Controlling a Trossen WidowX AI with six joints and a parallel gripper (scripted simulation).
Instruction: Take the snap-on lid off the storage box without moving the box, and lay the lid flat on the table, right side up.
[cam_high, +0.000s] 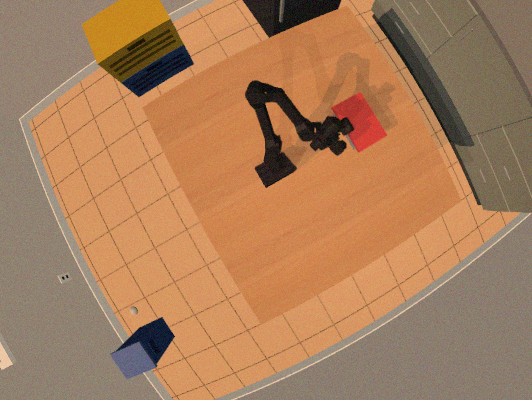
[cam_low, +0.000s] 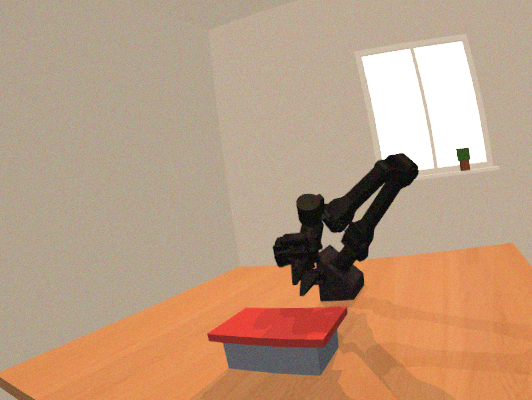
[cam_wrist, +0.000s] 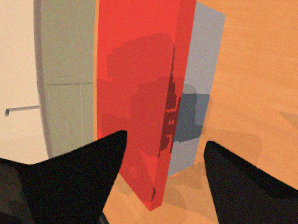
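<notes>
Now: gripper tip 120 mm short of the red lid, 10 mm to the right of it and 40 mm above it. Round my gripper tip: grey-blue storage box: 120 mm ahead, 10 mm to the left, 80 mm below.
</notes>
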